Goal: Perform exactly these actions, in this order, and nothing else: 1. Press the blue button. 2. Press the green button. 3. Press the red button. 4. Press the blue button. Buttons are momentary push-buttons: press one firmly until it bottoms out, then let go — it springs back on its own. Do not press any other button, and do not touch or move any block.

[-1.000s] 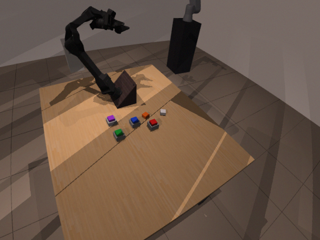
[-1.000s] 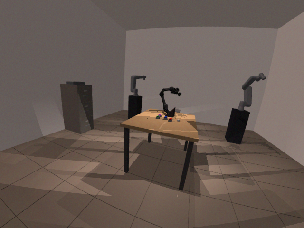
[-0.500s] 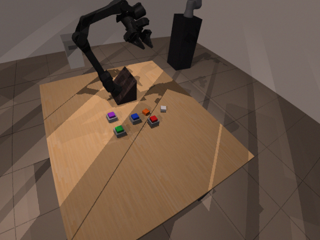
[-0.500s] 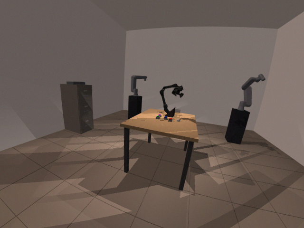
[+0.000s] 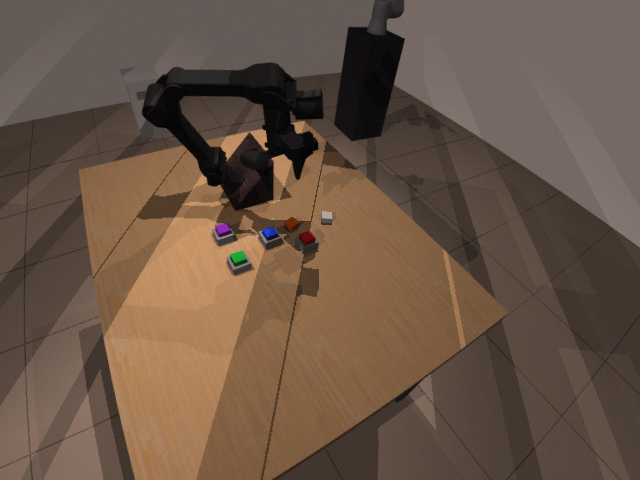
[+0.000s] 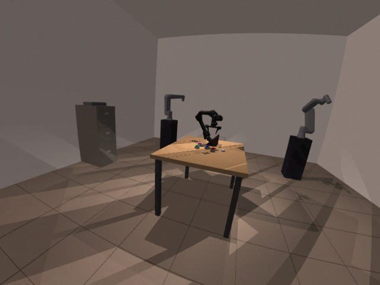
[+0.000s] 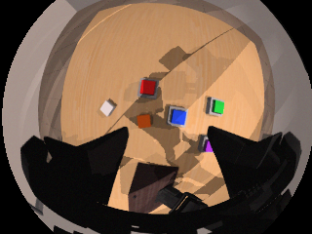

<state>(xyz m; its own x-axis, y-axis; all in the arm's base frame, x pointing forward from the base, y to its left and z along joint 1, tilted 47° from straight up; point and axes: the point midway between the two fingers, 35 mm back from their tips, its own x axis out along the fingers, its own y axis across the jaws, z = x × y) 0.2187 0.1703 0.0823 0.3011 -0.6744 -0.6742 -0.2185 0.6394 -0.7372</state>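
The blue button is 150 mm below my gripper tip, 40 mm to the right of it and 10 mm ahead of it. The rest, counted from my gripper tip: orange block 170 mm below, 40 mm to the left, 20 mm behind; green button 150 mm to the right, 150 mm below, 60 mm ahead; red button 150 mm below, 60 mm ahead, 50 mm to the left.
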